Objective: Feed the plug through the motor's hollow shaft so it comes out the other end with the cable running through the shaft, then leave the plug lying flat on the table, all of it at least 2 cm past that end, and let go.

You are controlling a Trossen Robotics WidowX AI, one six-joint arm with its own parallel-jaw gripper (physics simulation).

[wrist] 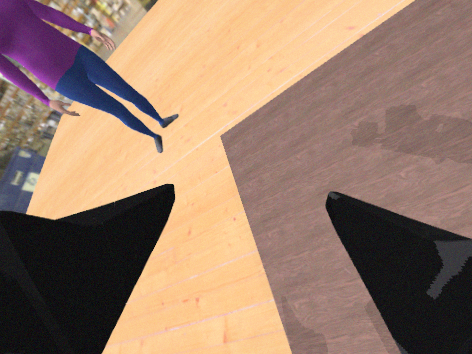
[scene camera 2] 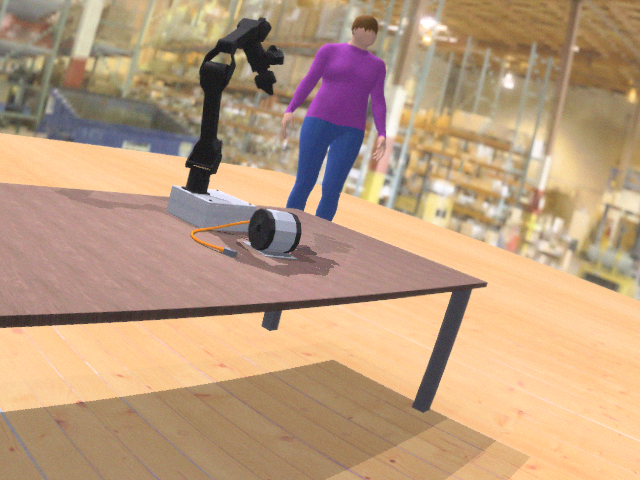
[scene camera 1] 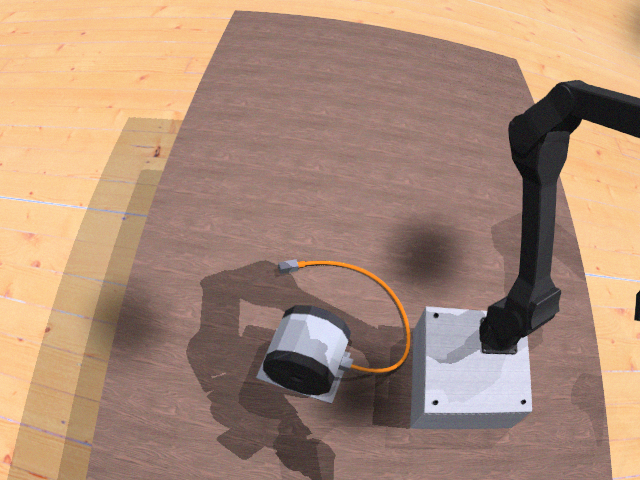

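Seen in the pictures: gripper, fingertip midpoint: (wrist: pixel 251 195) (scene camera 2: pixel 269 87); arm's base, origin of the base link: (scene camera 2: pixel 195 191) (scene camera 1: pixel 498 336).
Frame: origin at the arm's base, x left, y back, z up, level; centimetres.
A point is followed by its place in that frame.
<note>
The small grey plug (scene camera 1: pixel 287 266) {y -33.9, x -13.2, z -6.4 cm} (scene camera 2: pixel 230 252) {y -34.4, x -14.2, z -6.9 cm} lies on the table beside the motor, apart from it. Its orange cable (scene camera 1: pixel 398 304) {y -15.3, x -9.0, z -7.2 cm} (scene camera 2: pixel 200 239) {y -25.0, x -15.7, z -7.1 cm} curves in a wide loop to a fitting on the motor's side. The motor (scene camera 1: pixel 310 346) {y -29.5, x 5.6, z 2.5 cm} (scene camera 2: pixel 279 230) {y -33.9, x 0.8, z -1.2 cm}, a light grey drum with black end caps, lies on its side on a flat base plate. The hollow shaft's opening shows as a dark spot in the end cap. My gripper (scene camera 2: pixel 269 73) (wrist: pixel 251 195) {y 8.4, x 26.1, z 35.2 cm} is open and empty, high above the table and far from the plug. In scene camera 1 it is mostly outside the frame.
The arm stands on a light grey box (scene camera 1: pixel 478 382) {y -3.9, x 8.3, z 0.0 cm} (scene camera 2: pixel 188 207) {y -4.3, x -4.7, z -3.9 cm} close to the motor and the cable loop. The brown table (scene camera 1: pixel 310 129) {y -33.1, x -49.0, z -7.7 cm} (scene camera 2: pixel 103 268) {y -42.5, x -53.2, z -7.7 cm} (wrist: pixel 310 150) {y 0.9, x 50.8, z -7.7 cm} has its edge and a corner below the gripper. A person (scene camera 2: pixel 338 93) (wrist: pixel 50 45) stands on the floor beyond the table.
</note>
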